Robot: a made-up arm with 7 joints. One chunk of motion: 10 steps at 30 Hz.
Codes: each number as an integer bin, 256 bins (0 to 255) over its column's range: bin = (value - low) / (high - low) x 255, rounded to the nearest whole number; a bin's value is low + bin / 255 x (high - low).
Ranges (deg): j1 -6..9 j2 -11..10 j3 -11..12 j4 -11..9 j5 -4..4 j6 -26..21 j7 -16..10
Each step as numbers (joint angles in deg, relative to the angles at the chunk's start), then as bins.
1 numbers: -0.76 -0.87 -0.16 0.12 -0.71 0.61 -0.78
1 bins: 89 123 120 142 105 144 149
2 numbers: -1.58 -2.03 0.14 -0.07 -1.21 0.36 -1.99
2 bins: 75 109 124 139 89 143 137
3 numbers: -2.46 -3.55 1.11 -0.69 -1.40 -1.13 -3.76
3 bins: 60 90 134 131 83 135 120
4 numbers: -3.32 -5.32 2.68 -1.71 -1.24 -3.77 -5.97
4 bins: 46 69 152 118 88 121 98
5 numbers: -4.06 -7.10 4.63 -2.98 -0.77 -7.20 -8.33
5 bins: 33 47 173 102 103 102 75
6 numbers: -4.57 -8.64 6.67 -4.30 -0.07 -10.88 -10.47
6 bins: 24 29 196 85 125 82 54
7 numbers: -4.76 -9.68 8.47 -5.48 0.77 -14.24 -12.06
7 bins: 21 16 216 70 152 64 39
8 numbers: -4.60 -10.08 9.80 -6.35 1.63 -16.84 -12.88
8 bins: 24 11 231 59 179 50 31
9 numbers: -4.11 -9.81 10.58 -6.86 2.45 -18.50 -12.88
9 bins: 32 14 239 53 206 41 31
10 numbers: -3.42 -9.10 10.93 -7.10 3.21 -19.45 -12.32
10 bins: 44 23 243 50 230 36 36
